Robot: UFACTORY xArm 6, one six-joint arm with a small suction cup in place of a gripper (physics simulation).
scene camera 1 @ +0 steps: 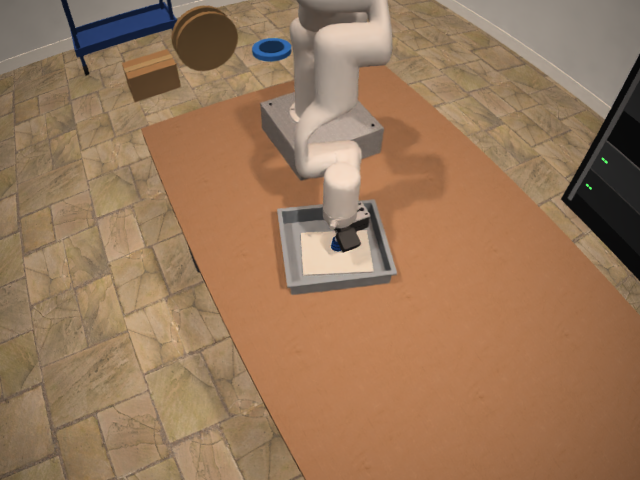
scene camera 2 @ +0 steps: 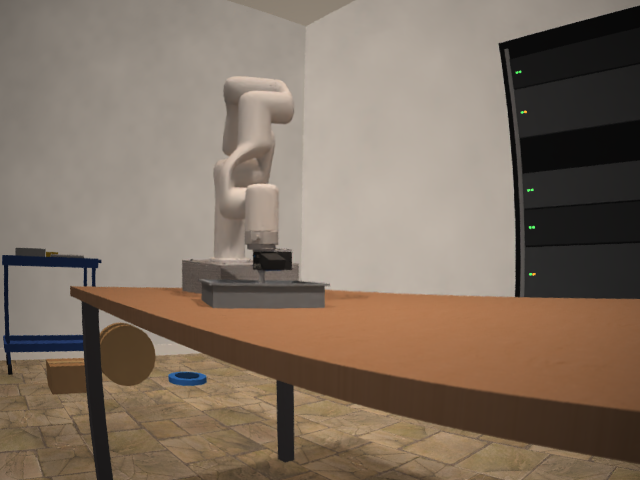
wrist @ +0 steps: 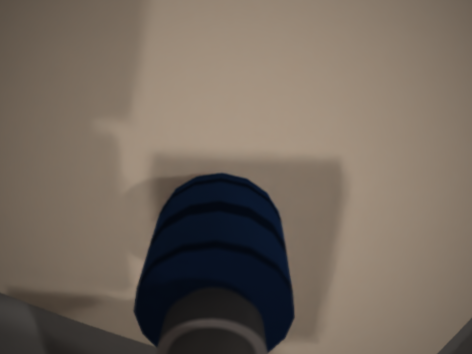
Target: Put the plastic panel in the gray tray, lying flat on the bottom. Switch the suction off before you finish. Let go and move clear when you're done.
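Frame: origin at the arm's base, x ahead, y left, z up, level; centimetres.
Seen in the pictures: end effector, tool point: [scene camera 1: 336, 249] [wrist: 220, 210]; arm's base, origin of the base link: [scene camera 2: 229, 261].
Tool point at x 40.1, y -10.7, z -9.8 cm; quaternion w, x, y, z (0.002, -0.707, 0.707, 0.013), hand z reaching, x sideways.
Note:
Offsets run from my tool point to a thing's top centre. Level surfaces: height alone.
The plastic panel {dx +1.2, dy -0.9, dz +1.1 cm} [scene camera 1: 320, 260] [wrist: 240, 100] is a cream rectangle inside the gray tray {dx +0.6, dy -1.3, dz +5.1 cm} [scene camera 1: 337, 283] [scene camera 2: 263, 296]. It looks level and low between the tray walls. A small gap under it cannot be ruled out, and the tray's front wall hides it in scene camera 2. My suction cup [scene camera 1: 336, 246] [wrist: 220, 184] is dark blue and ribbed. It points down with its lip against the panel's top, near the middle, and looks attached to it. The suction itself cannot be seen.
The tray stands on a brown table {dz +0.1 cm} [scene camera 1: 439, 335] [scene camera 2: 439, 330] in front of the gray robot base block [scene camera 1: 279, 126] [scene camera 2: 199, 275]. Its walls surround the cup closely. A black server rack [scene camera 1: 612, 206] [scene camera 2: 578, 191] stands at the right, beyond the table.

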